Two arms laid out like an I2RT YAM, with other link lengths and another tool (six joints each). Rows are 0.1 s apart.
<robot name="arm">
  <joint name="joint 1" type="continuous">
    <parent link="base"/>
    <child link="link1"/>
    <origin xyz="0 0 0.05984"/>
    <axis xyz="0 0 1"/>
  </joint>
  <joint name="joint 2" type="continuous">
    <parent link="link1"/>
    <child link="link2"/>
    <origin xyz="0.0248 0.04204 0.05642" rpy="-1.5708 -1.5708 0"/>
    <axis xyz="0 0 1"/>
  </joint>
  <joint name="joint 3" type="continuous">
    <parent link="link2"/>
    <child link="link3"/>
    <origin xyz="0 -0.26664 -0.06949" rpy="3.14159 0 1.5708"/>
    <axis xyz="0 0 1"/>
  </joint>
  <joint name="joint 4" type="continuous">
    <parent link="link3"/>
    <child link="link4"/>
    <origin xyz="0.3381 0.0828 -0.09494"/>
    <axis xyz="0 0 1"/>
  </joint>
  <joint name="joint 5" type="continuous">
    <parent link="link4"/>
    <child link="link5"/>
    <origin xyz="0.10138 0.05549 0.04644" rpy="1.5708 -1.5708 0"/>
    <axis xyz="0 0 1"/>
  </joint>
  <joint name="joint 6" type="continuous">
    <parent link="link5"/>
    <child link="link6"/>
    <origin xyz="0 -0.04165 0.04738" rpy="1.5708 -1.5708 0"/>
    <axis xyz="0 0 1"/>
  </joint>
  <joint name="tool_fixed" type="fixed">
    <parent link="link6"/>
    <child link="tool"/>
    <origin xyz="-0.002 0.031 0.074" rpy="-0.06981 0 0.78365"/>
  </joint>
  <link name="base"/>
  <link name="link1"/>
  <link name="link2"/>
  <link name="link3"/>
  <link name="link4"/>
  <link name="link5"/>
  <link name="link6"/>
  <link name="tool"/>
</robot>
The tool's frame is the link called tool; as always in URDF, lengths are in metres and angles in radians. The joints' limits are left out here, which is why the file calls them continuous.
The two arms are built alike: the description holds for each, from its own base.
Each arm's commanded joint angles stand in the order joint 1, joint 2, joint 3, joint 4, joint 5, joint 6.
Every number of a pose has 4 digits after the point.
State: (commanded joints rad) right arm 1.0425 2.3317 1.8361 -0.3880 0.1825 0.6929; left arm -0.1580 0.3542 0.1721 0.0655 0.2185 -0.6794
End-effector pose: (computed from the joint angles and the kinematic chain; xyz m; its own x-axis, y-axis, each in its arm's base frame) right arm 0.3373 0.6221 0.0706 -0.8244 0.5297 -0.1994 0.2798 0.6877 0.6699; left arm 0.3384 -0.0329 0.1936 -0.0761 0.1150 -0.9904 0.3109 0.9466 0.0860
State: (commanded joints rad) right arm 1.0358 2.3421 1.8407 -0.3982 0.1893 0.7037; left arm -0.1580 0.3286 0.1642 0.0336 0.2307 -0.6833
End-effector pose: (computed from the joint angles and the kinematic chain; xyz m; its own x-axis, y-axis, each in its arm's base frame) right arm 0.3419 0.6186 0.0644 -0.8158 0.5432 -0.1987 0.2986 0.6897 0.6596; left arm 0.3349 -0.0339 0.1902 -0.0904 0.1132 -0.9895 0.3232 0.9431 0.0783
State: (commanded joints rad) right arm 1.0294 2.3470 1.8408 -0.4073 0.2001 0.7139; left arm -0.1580 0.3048 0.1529 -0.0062 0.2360 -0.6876
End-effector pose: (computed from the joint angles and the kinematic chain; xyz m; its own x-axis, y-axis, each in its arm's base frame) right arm 0.3464 0.6144 0.0598 -0.8051 0.5579 -0.2016 0.3157 0.6908 0.6505; left arm 0.3314 -0.0340 0.1825 -0.1182 0.1133 -0.9865 0.3296 0.9416 0.0686
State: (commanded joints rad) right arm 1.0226 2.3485 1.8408 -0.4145 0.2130 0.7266; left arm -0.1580 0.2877 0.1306 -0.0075 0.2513 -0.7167
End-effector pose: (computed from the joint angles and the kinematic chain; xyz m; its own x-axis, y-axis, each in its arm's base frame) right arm 0.3516 0.6102 0.0579 -0.7913 0.5761 -0.2047 0.3332 0.6871 0.6457; left arm 0.3292 -0.0361 0.1742 -0.1350 0.0871 -0.9870 0.3405 0.9395 0.0364
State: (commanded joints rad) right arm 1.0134 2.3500 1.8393 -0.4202 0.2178 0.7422; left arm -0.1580 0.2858 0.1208 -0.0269 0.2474 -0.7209
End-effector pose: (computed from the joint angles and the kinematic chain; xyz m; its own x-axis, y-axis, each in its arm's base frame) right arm 0.3573 0.6055 0.0556 -0.7786 0.5948 -0.2000 0.3545 0.6799 0.6419; left arm 0.3280 -0.0355 0.1651 -0.1635 0.0876 -0.9826 0.3372 0.9410 0.0278
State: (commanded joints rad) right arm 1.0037 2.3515 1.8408 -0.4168 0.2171 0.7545; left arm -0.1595 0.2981 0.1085 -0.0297 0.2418 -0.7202
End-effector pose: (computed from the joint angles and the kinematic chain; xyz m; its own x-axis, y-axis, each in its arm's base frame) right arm 0.3639 0.6027 0.0560 -0.7679 0.6112 -0.1918 0.3694 0.6671 0.6469; left arm 0.3281 -0.0353 0.1538 -0.1899 0.0929 -0.9774 0.3342 0.9422 0.0246
